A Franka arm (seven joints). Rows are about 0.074 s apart.
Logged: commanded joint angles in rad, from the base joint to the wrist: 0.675 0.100 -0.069 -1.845 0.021 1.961 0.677; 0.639 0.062 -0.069 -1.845 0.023 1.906 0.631; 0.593 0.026 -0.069 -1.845 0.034 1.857 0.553; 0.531 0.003 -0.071 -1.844 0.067 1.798 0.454; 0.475 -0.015 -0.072 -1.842 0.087 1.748 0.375; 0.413 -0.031 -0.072 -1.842 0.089 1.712 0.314; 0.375 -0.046 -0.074 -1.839 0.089 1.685 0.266; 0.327 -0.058 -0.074 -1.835 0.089 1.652 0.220
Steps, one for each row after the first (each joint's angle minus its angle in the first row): -0.036 -0.038 0.000 0.000 0.002 -0.055 -0.046; -0.082 -0.074 0.000 0.000 0.013 -0.104 -0.124; -0.144 -0.097 -0.002 0.001 0.046 -0.163 -0.223; -0.200 -0.115 -0.003 0.003 0.066 -0.213 -0.302; -0.262 -0.131 -0.003 0.003 0.068 -0.249 -0.363; -0.300 -0.146 -0.005 0.006 0.068 -0.276 -0.411; -0.348 -0.158 -0.005 0.010 0.068 -0.309 -0.457
